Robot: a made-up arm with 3 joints. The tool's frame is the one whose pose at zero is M. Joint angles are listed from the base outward.
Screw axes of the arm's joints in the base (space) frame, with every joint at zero. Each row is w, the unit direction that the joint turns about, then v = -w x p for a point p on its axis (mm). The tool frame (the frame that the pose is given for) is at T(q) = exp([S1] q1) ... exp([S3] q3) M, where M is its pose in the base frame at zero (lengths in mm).
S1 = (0, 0, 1, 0.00, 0.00, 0.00)
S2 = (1, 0, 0, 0.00, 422.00, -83.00)
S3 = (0, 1, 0, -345.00, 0.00, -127.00)
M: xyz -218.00 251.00 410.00 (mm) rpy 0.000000 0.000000 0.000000 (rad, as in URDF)
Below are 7 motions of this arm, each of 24 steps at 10 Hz.
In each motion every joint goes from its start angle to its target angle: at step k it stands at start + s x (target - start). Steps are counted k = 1, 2, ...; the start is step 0. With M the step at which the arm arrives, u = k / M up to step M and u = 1 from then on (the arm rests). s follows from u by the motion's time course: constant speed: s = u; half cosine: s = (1 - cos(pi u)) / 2; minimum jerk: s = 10 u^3 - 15 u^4 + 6 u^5.
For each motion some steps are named. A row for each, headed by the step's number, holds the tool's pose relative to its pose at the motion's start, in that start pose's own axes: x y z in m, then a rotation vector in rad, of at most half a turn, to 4 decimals.
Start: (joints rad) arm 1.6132 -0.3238 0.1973
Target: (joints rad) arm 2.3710 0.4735 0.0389
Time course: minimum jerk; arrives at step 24
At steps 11, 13, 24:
11: -0.0772 -0.0835 0.0104 0.2776 -0.1155 0.3680
13: -0.0976 -0.1233 0.0128 0.3819 -0.1297 0.5035
24: -0.1214 -0.2462 0.0185 0.6615 -0.0844 0.8593

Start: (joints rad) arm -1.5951 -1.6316 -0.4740
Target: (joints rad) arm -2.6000 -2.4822 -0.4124
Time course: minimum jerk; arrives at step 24
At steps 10, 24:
10: 0.0215 -0.0292 0.0325 -0.2289 0.3632 0.1952
24: 0.0987 -0.1122 0.1027 -0.4965 0.9710 0.7729

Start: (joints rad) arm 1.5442 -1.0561 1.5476
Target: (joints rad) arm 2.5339 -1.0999 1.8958
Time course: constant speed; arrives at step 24
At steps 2, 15, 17, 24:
2: 0.0071 -0.0027 -0.0119 -0.0405 -0.0429 -0.0033
15: 0.0679 -0.0278 -0.0683 -0.2914 -0.3265 -0.0514
17: 0.0787 -0.0324 -0.0733 -0.3276 -0.3712 -0.0625
24: 0.1174 -0.0487 -0.0831 -0.4476 -0.5301 -0.1079

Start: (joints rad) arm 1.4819 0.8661 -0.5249
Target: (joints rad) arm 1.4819 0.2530 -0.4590
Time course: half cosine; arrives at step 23
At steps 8, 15, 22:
8: -0.0123 -0.0129 -0.0216 -0.1440 0.0178 0.0817
15: -0.0302 -0.0430 -0.0534 -0.3926 0.0473 0.2149
22: -0.0384 -0.0642 -0.0683 -0.5379 0.0635 0.2884

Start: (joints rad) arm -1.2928 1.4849 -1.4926
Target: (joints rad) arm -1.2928 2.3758 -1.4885
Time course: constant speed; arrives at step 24
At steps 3, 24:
3: 0.0197 0.0170 0.0016 0.0087 0.0005 -0.1110
24: 0.1906 0.0639 0.0153 0.0714 0.0038 -0.8880

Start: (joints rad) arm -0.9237 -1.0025 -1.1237
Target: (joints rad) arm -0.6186 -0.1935 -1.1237
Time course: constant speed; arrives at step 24
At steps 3, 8, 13, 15, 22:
3: 0.0080 0.0077 0.0072 0.0637 -0.0311 -0.0816
8: 0.0220 0.0162 0.0228 0.1760 -0.0778 -0.2144
13: 0.0360 0.0186 0.0421 0.2955 -0.1176 -0.3432
15: 0.0414 0.0178 0.0507 0.3451 -0.1313 -0.3935
22: 0.0584 0.0065 0.0831 0.5267 -0.1690 -0.5644

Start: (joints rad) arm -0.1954 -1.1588 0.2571
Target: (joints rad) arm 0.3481 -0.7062 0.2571
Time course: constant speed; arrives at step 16
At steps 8, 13, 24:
8: -0.0379 -0.0304 -0.0283 0.1828 -0.2356 0.1892
13: -0.0582 -0.0564 -0.0527 0.2865 -0.3675 0.3330
24: -0.0680 -0.0745 -0.0697 0.3438 -0.4402 0.4280

